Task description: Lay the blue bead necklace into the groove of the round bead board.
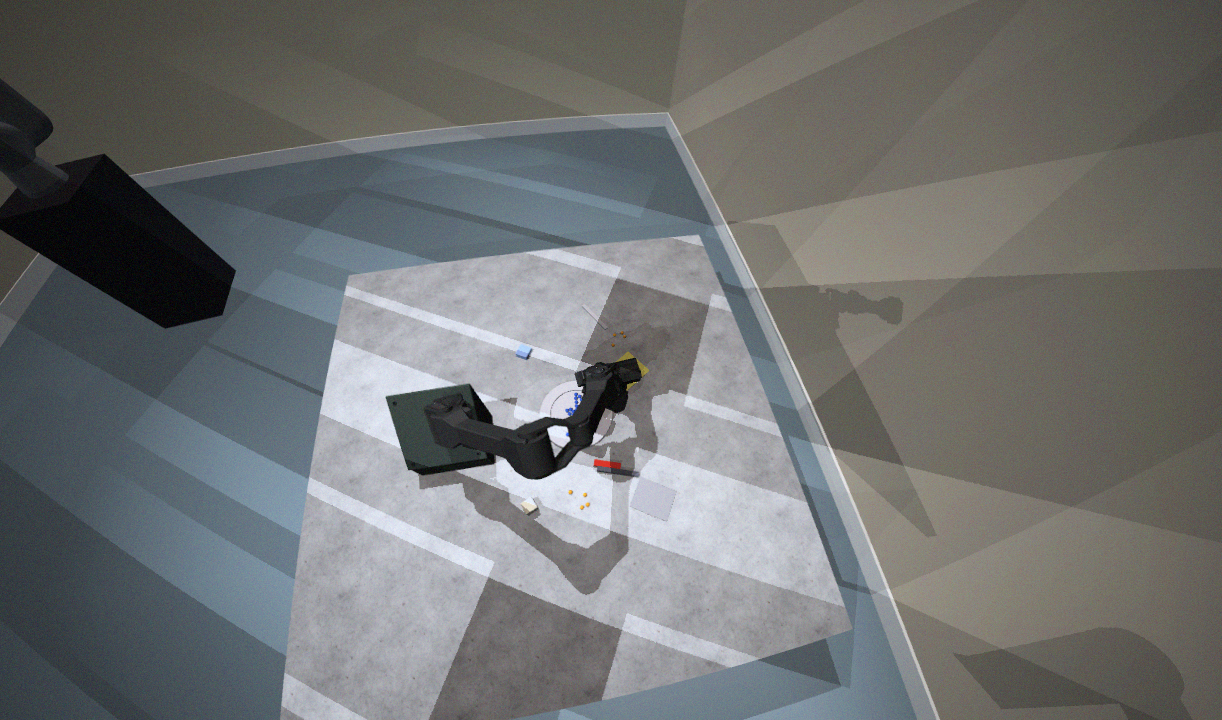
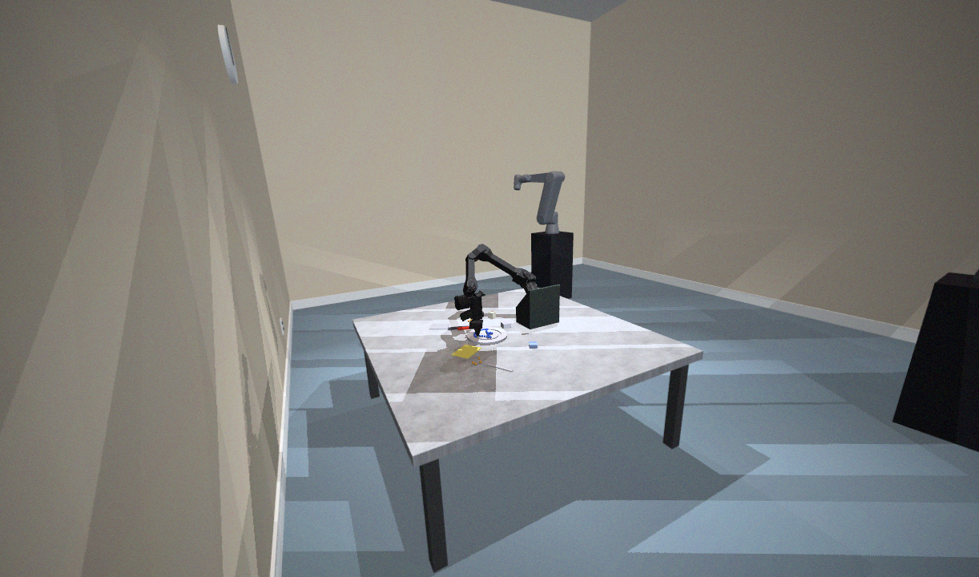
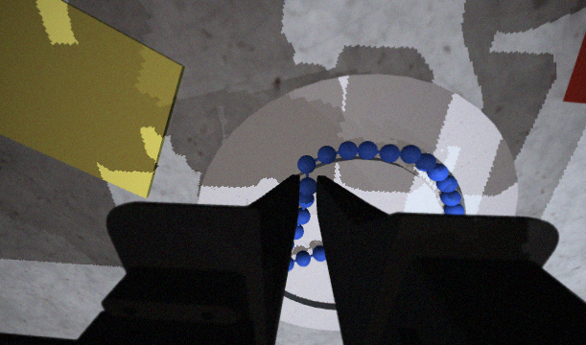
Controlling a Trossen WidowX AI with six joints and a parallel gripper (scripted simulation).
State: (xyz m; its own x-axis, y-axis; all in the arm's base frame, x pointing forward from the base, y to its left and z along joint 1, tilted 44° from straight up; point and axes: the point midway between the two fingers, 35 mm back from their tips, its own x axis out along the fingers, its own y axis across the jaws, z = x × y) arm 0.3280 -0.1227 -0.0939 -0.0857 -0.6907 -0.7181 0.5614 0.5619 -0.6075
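The round white bead board lies 6 cm behind my gripper tip and 1 cm below it. The rest, counted from my gripper tip: grey square 8 cm ahead, 27 cm to the right, 2 cm below; yellow sheet 11 cm ahead, 9 cm to the left, 2 cm below; grey tool 17 cm to the right, 1 cm below.
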